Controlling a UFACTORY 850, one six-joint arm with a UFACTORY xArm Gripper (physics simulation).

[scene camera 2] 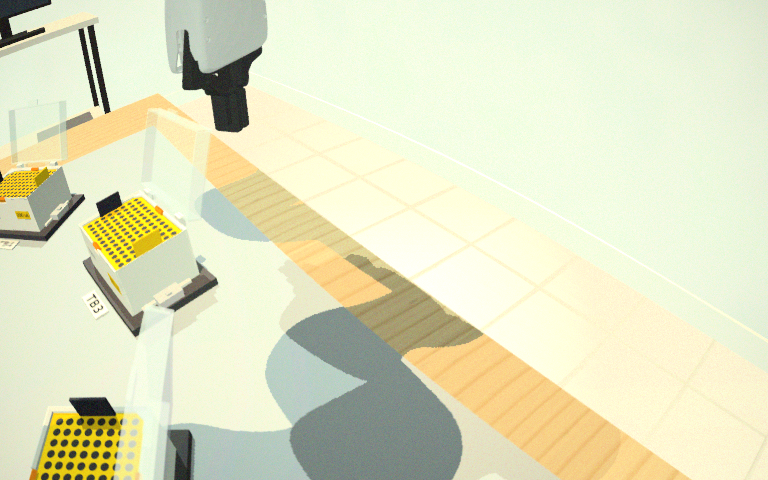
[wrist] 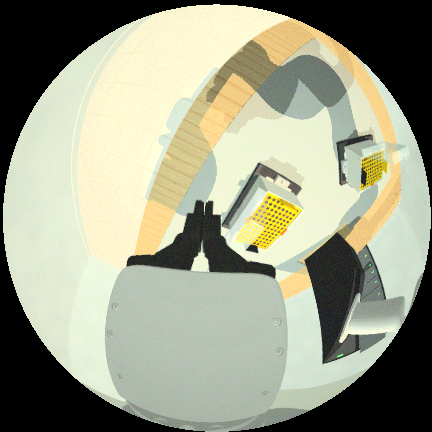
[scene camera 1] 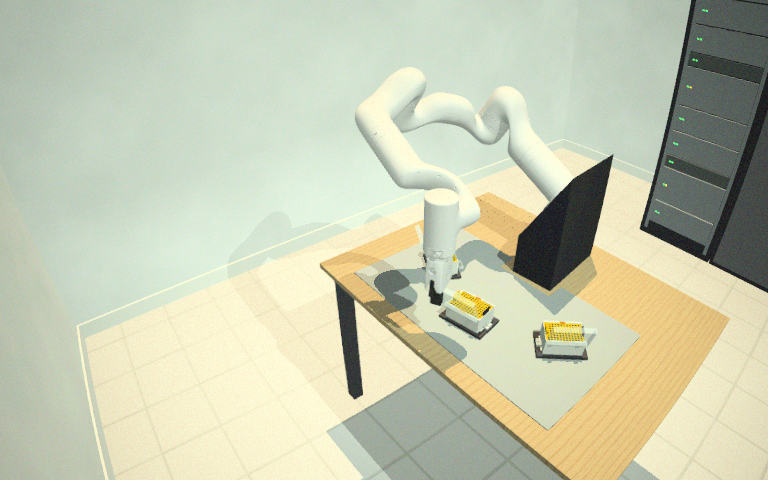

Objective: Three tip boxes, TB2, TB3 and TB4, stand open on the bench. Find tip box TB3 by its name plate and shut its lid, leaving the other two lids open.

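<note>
Tip box TB3 (scene camera 1: 467, 318) (scene camera 2: 164, 271) (wrist: 275, 215), white with yellow racks, is the middle box; its name plate (scene camera 2: 95, 304) reads TB3. Its clear lid (scene camera 2: 175, 158) stands up, open, on the side towards the gripper. My gripper (scene camera 1: 435, 300) (scene camera 2: 231, 127) (wrist: 204, 211) is shut and empty, above and beyond that lid, near the bench edge. Another tip box (scene camera 1: 560, 346) (scene camera 2: 48, 198) has its lid (scene camera 1: 590, 335) (scene camera 2: 38, 133) open; its plate is unreadable. The third box (scene camera 1: 457, 260) (scene camera 2: 93, 447) (wrist: 372, 167), partly behind the gripper in scene camera 1, has its lid (scene camera 2: 150, 362) (wrist: 397, 151) open; its plate is not visible.
The boxes stand on a grey mat (scene camera 1: 526, 390) on the wooden bench (scene camera 1: 679, 322). A tall black block (scene camera 1: 560, 232) (wrist: 332, 295) stands near the arm's base. A server rack (scene camera 1: 702, 130) stands behind the bench. Another table (scene camera 2: 56, 31) shows at the back in scene camera 2.
</note>
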